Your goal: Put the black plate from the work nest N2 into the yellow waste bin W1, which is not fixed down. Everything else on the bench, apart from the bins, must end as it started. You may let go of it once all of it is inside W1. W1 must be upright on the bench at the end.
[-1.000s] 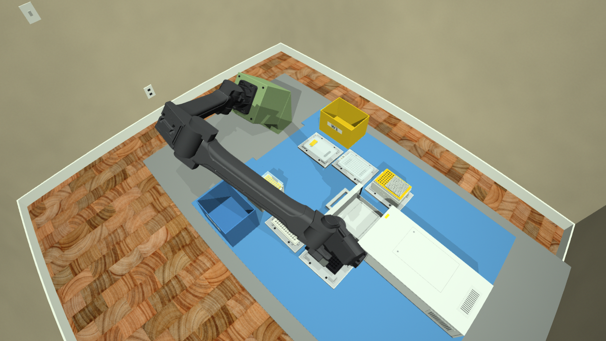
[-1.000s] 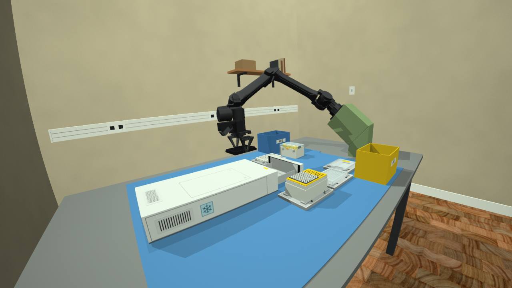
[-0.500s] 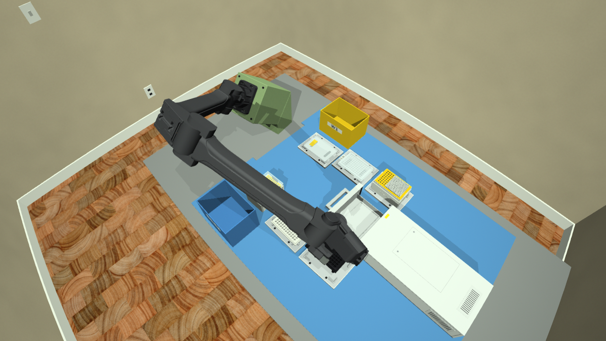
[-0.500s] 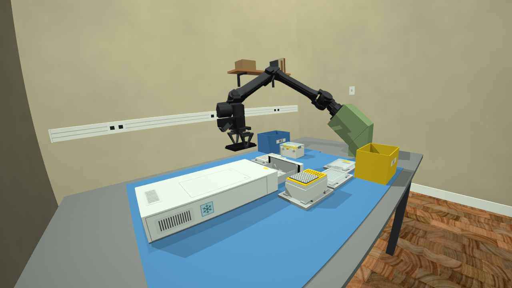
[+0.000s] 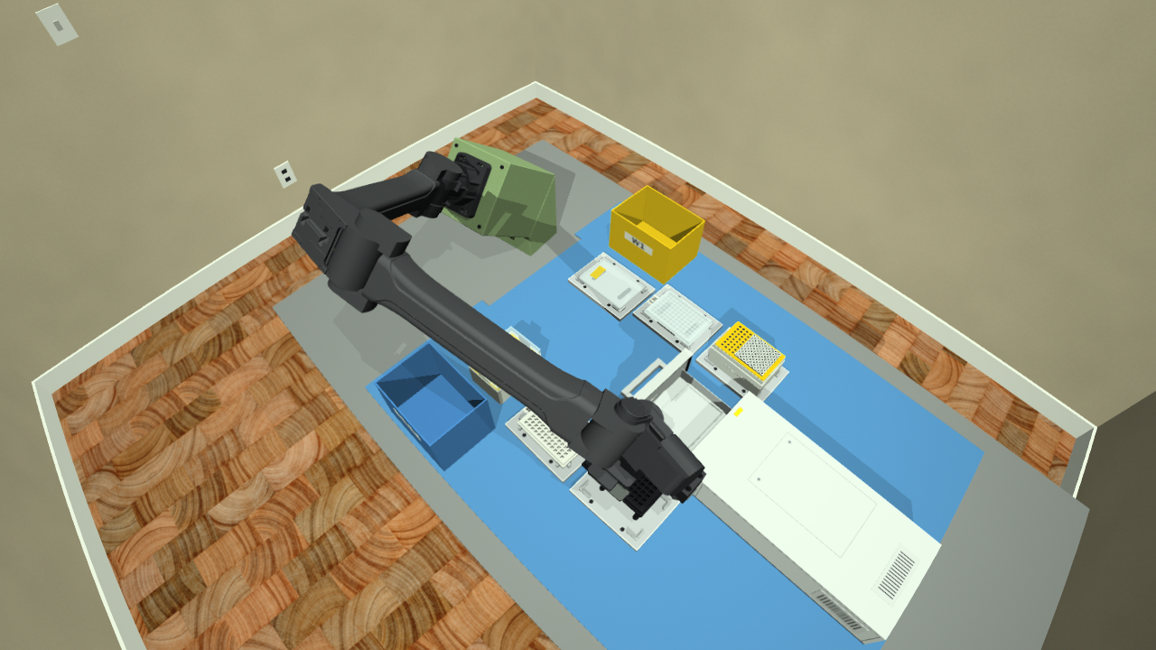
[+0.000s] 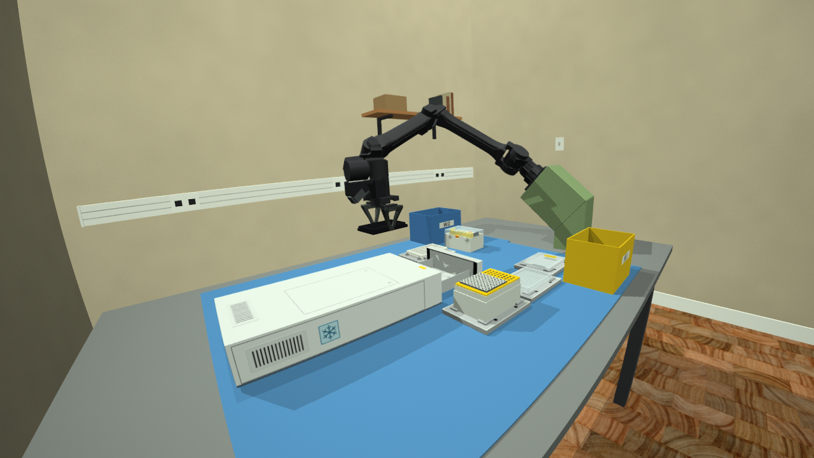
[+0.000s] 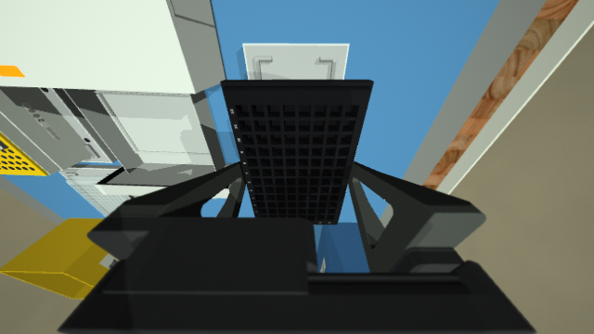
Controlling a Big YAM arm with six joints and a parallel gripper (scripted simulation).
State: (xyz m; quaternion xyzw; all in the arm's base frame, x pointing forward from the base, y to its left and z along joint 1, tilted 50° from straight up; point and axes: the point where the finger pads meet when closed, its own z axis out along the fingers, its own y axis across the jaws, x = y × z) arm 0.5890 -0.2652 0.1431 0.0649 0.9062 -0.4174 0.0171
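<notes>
Now: hand right at the black plate. From my hand the other things lie so: drawer (19 cm to the left, 10 cm below, 5 cm ahead); then white well plate (17 cm behind, 12 cm below, 3 cm to the left); then work nest N2 (13 cm below).
</notes>
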